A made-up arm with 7 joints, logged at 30 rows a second.
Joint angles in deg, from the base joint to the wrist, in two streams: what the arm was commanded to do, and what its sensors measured. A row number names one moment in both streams.
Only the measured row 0 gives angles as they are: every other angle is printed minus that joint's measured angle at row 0.
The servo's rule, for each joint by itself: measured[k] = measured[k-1] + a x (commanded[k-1-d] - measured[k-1]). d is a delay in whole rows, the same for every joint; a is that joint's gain. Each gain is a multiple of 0.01, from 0.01 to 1. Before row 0 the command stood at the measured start. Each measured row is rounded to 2 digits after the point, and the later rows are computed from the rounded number. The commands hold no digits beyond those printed.
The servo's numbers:
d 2
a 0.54 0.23 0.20 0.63 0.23 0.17 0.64
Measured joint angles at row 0:
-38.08, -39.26, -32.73, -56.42, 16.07, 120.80, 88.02
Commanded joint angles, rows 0 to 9:
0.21, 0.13, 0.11, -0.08, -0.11, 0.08, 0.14
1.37, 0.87, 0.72, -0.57, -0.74, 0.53, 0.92
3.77, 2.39, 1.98, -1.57, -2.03, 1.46, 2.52
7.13, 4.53, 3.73, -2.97, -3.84, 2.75, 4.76
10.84, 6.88, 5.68, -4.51, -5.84, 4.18, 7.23
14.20, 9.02, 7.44, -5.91, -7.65, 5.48, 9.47
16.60, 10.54, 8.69, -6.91, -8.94, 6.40, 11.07
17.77, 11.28, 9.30, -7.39, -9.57, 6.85, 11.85
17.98, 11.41, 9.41, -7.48, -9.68, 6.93, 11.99
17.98, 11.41, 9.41, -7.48, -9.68, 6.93, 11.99
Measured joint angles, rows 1 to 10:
0.00, 0.00, 0.00, 0.00, 0.00, 0.00, 0.00
0.00, 0.00, 0.00, 0.00, 0.00, 0.00, 0.00
0.11, 0.03, 0.02, -0.05, -0.03, 0.01, 0.09
0.79, 0.22, 0.16, -0.38, -0.19, 0.10, 0.62
2.40, 0.72, 0.52, -1.13, -0.61, 0.33, 1.84
4.95, 1.60, 1.16, -2.29, -1.35, 0.74, 3.71
8.13, 2.81, 2.06, -3.69, -2.38, 1.32, 5.96
11.41, 4.24, 3.14, -5.09, -3.59, 2.03, 8.21
14.21, 5.69, 4.25, -6.24, -4.82, 2.77, 10.04
16.13, 6.98, 5.26, -6.96, -5.91, 3.46, 11.20

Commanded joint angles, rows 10 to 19:
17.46, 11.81, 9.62, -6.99, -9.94, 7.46, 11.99
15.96, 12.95, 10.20, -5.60, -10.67, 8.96, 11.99
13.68, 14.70, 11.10, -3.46, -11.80, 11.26, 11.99
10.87, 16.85, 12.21, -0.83, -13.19, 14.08, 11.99
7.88, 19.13, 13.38, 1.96, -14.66, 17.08, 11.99
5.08, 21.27, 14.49, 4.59, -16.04, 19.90, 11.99
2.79, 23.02, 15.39, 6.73, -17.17, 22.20, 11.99
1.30, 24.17, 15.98, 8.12, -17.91, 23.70, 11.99
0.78, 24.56, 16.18, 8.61, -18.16, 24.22, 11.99
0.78, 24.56, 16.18, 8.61, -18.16, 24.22, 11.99
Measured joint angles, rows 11 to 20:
17.13, 8.00, 6.09, -7.29, -6.78, 4.05, 11.71
17.59, 8.78, 6.75, -7.41, -7.45, 4.54, 11.89
17.52, 9.48, 7.32, -7.15, -8.02, 5.04, 11.95
16.68, 10.28, 7.90, -6.17, -8.63, 5.71, 11.98
15.06, 11.30, 8.54, -4.46, -9.36, 6.65, 11.99
12.80, 12.58, 9.27, -2.17, -10.24, 7.91, 11.99
10.14, 14.09, 10.09, 0.43, -11.26, 9.47, 11.99
7.41, 15.74, 10.97, 3.05, -12.36, 11.24, 11.99
4.92, 17.41, 11.85, 5.37, -13.47, 13.10, 11.99
2.97, 18.96, 12.68, 7.10, -14.49, 14.90, 11.99

